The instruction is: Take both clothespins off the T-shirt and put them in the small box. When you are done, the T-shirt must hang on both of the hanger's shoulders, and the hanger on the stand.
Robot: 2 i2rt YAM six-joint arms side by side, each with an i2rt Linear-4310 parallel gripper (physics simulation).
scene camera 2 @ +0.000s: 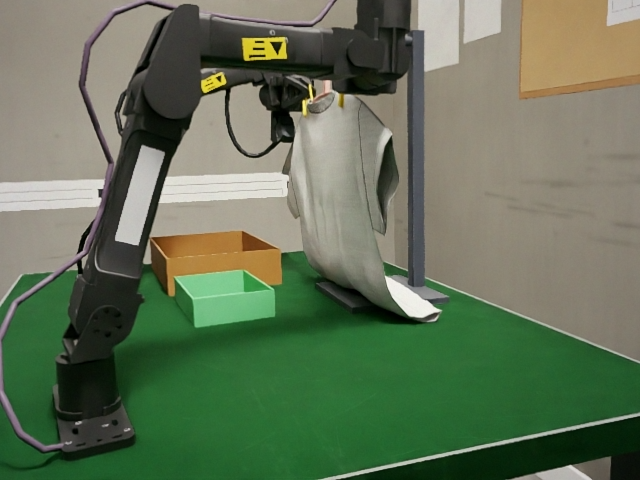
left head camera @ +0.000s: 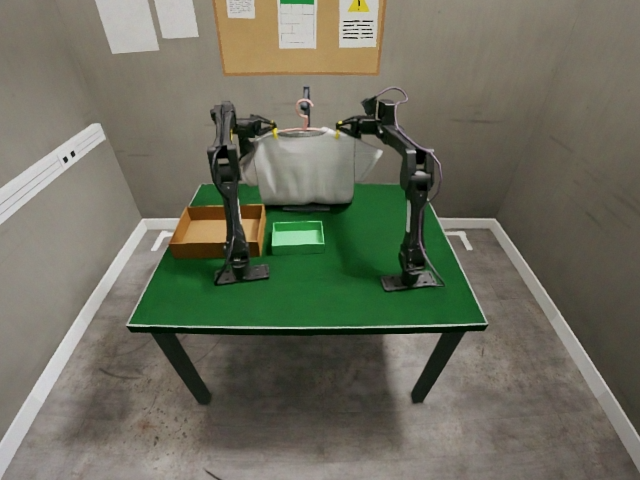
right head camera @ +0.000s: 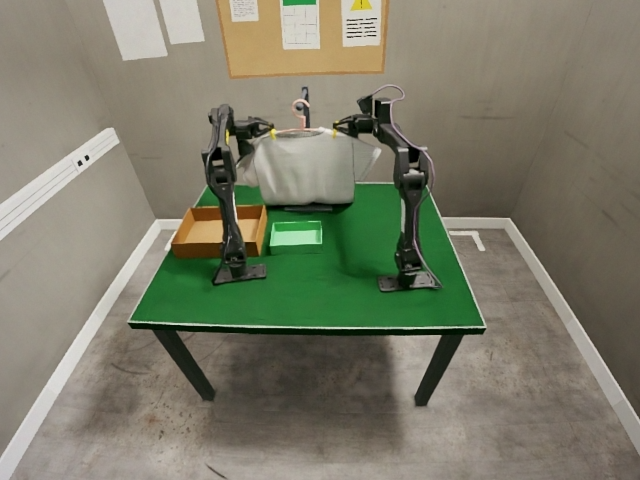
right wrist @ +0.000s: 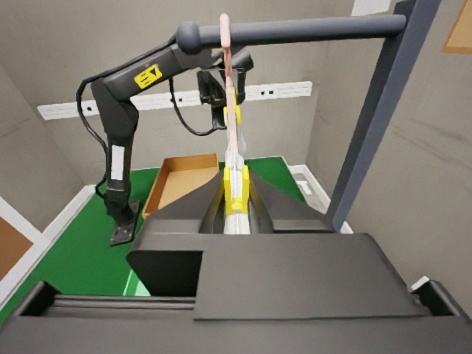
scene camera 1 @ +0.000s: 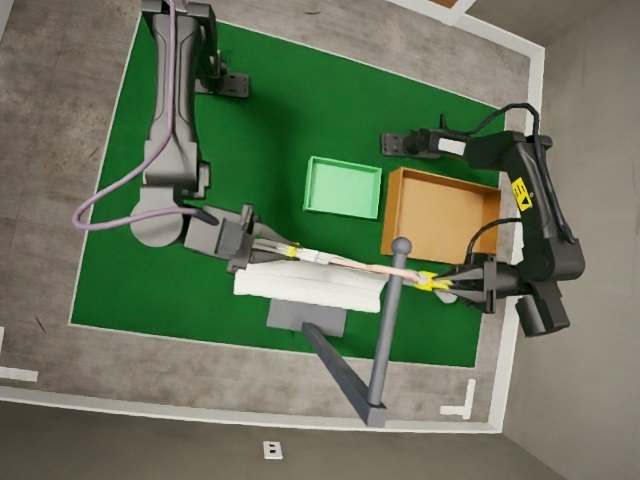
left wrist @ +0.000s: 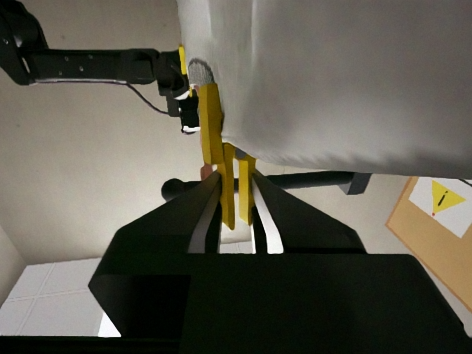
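Note:
The white T-shirt (left head camera: 310, 167) (scene camera 2: 336, 180) hangs on the pink hanger (right wrist: 229, 100), whose hook rests over the bar of the grey stand (scene camera 2: 416, 155) (right wrist: 370, 110). My left gripper (left wrist: 236, 177) is shut on the handles of one yellow clothespin (left wrist: 211, 125) (scene camera 1: 425, 280), at the shirt's left shoulder in the left head camera. My right gripper (right wrist: 236, 176) is shut on the handles of the other yellow clothespin (right wrist: 236, 192) (scene camera 1: 292, 251), at the opposite shoulder. Both clothespins are still at the shirt's top edge; their jaws are partly hidden. The small green box (left head camera: 297, 248) (scene camera 2: 232, 310) is empty.
A larger orange-brown box (left head camera: 206, 251) (scene camera 1: 392, 211) stands beside the green box, at its left in the left head camera. The left arm passes in front of it there. The stand's base (scene camera 1: 330, 322) lies on the green table (left head camera: 310, 304) below the shirt.

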